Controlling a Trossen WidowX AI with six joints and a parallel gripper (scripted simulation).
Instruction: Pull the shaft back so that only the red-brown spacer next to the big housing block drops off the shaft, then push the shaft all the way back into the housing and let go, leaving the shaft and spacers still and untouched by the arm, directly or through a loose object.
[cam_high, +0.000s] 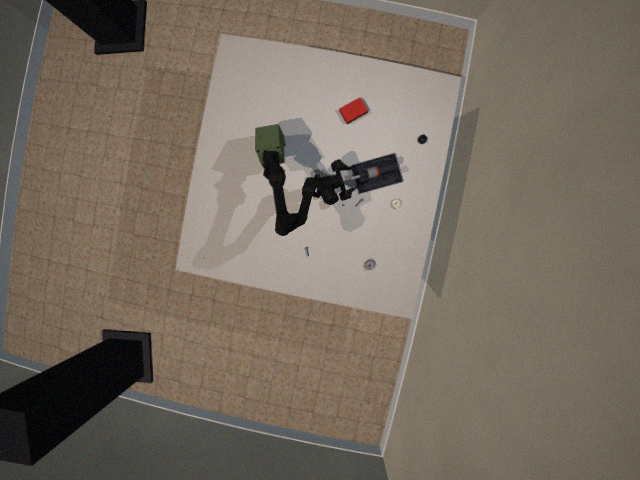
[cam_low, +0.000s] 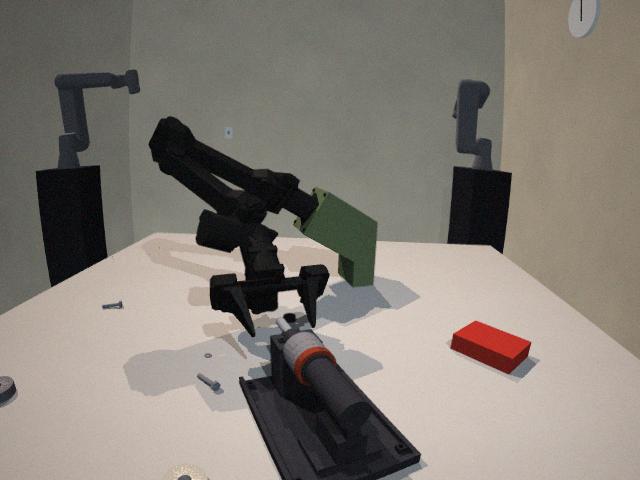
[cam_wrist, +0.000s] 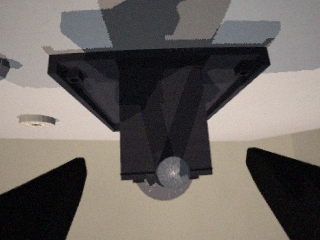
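Now: the thin grey shaft 100 mm ahead of my hand, 30 mm to the left of it and 10 mm below it. Round my hand: black disc 380 mm ahead, 230 mm to the left, 80 mm below; red block 20 mm ahead, 360 mm to the left, 80 mm below; red-brown spacer 130 mm ahead, 40 mm to the left, 10 mm below.
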